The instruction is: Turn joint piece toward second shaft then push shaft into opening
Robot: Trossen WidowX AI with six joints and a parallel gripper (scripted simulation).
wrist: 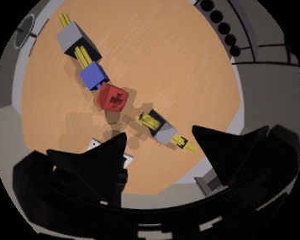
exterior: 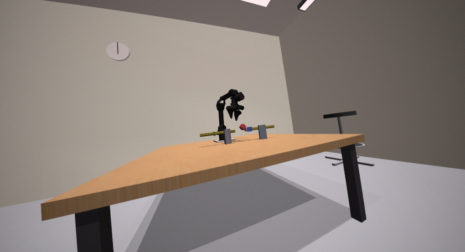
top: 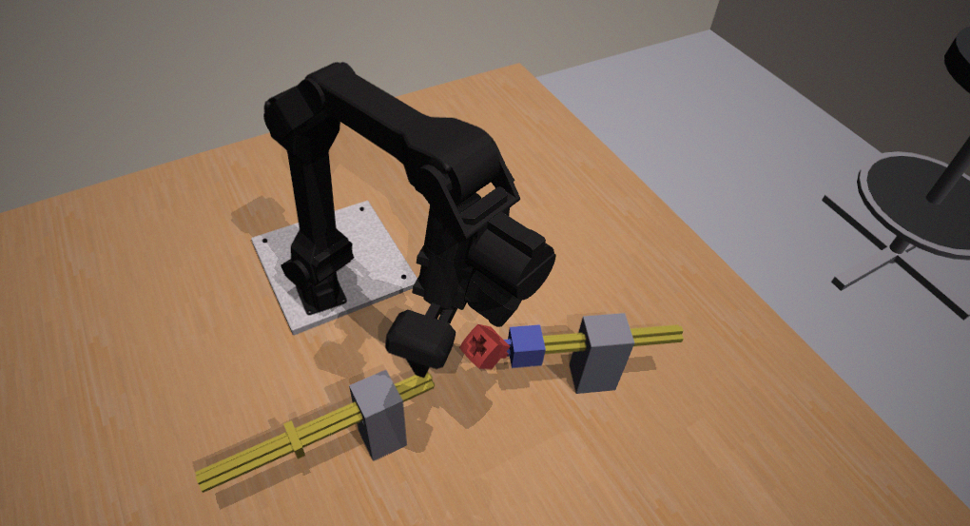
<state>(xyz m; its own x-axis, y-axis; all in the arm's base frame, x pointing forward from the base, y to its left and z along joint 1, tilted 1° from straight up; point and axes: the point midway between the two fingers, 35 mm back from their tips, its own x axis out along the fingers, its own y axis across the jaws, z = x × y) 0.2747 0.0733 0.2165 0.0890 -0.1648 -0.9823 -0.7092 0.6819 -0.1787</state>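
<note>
Right now my gripper tip is 20 mm past the red joint piece, 80 mm to the right of it and 70 mm above it.
</note>
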